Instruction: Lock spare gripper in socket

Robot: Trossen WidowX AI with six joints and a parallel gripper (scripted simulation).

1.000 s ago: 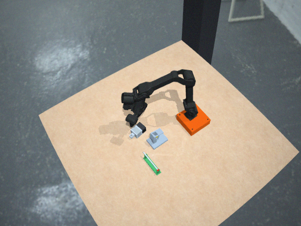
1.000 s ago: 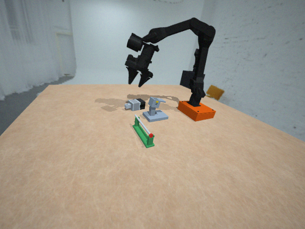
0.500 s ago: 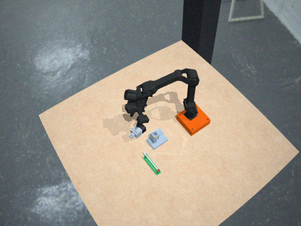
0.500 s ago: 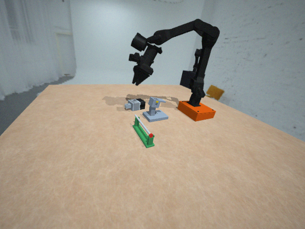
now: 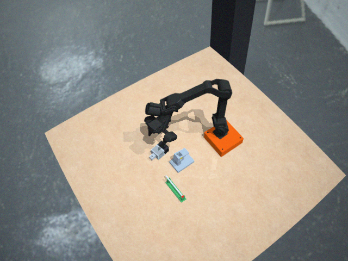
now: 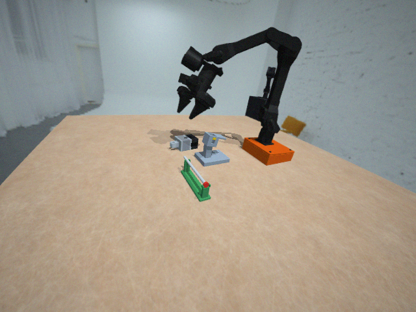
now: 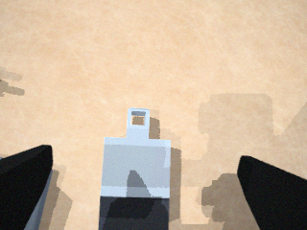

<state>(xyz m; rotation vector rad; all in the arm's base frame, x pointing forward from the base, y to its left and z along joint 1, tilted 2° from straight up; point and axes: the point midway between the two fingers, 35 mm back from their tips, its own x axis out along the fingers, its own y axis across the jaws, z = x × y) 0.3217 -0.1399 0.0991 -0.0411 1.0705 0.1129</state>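
Right now my gripper tip is 1 cm past the spare gripper and 11 cm above it. The rest, counted from my gripper tip: mount 6 cm behind, 12 cm to the left, 8 cm below; green cradle 6 cm ahead, 24 cm to the left, 11 cm below.
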